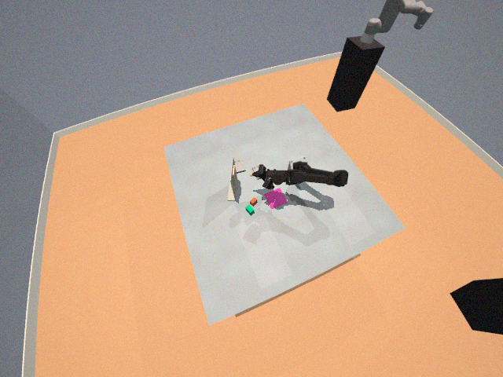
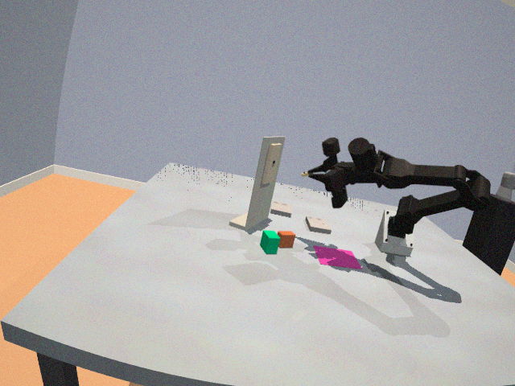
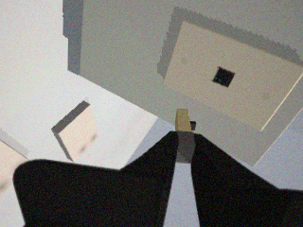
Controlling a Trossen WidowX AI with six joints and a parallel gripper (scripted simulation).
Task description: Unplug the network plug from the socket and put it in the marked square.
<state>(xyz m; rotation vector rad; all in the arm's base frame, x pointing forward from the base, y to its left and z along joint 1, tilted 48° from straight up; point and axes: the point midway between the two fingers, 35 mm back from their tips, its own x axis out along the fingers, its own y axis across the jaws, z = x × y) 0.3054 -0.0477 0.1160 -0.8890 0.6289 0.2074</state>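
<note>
Right now the marked square is 12 cm behind my gripper tip, 11 cm to the left of it and 19 cm below it. Round my gripper tip: network plug 1 cm ahead; cream upright panel 12 cm ahead, 3 cm to the right, 7 cm below; brown cube 3 cm ahead, 10 cm to the left, 17 cm below.
</note>
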